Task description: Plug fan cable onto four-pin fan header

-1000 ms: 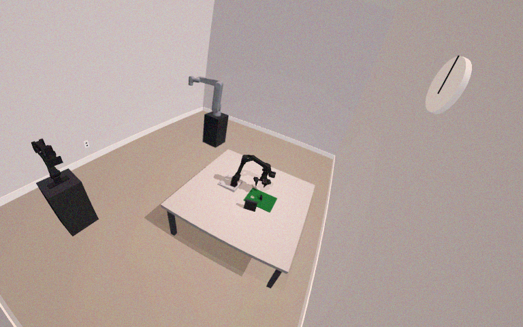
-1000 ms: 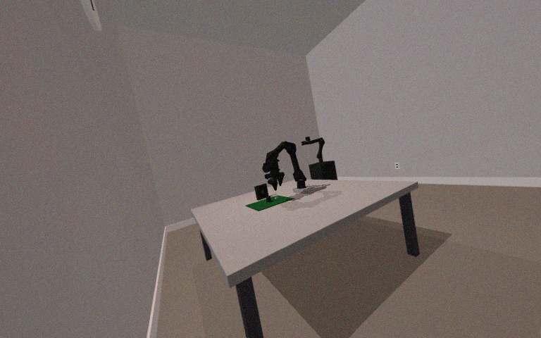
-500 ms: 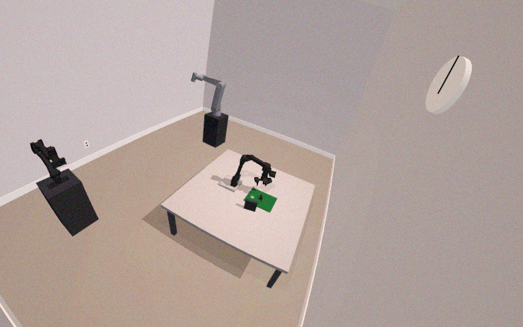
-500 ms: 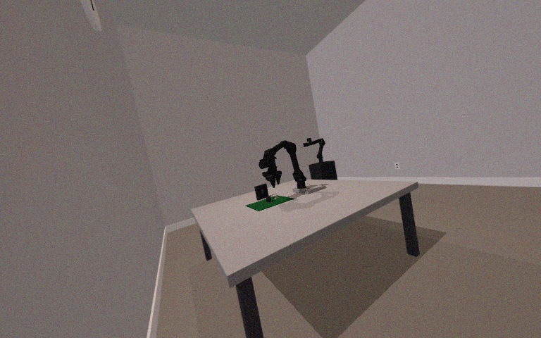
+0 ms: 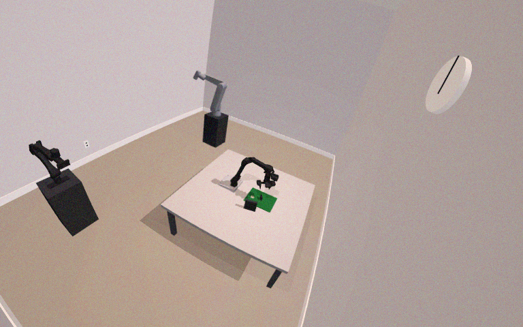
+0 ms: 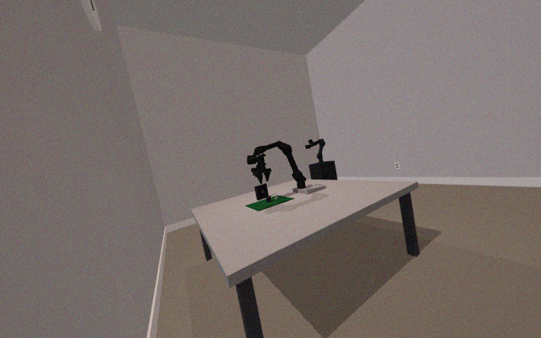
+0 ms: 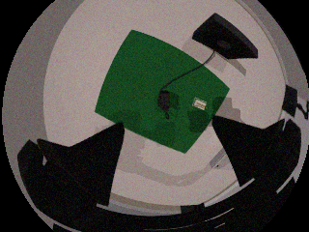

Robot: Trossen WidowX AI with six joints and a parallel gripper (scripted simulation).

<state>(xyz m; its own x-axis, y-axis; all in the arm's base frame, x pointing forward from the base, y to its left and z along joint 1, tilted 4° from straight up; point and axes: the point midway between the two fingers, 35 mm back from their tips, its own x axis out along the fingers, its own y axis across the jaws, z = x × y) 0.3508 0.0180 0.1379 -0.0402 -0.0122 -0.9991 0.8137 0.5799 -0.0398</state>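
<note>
Right now my gripper tip is 14 cm above the black plug and 1 cm past it. The rest, counted from my gripper tip: pale header 16 cm below, 9 cm behind, 3 cm to the right; then black fan 18 cm to the right, 10 cm below, 4 cm behind; then green board 17 cm below, 1 cm behind.
</note>
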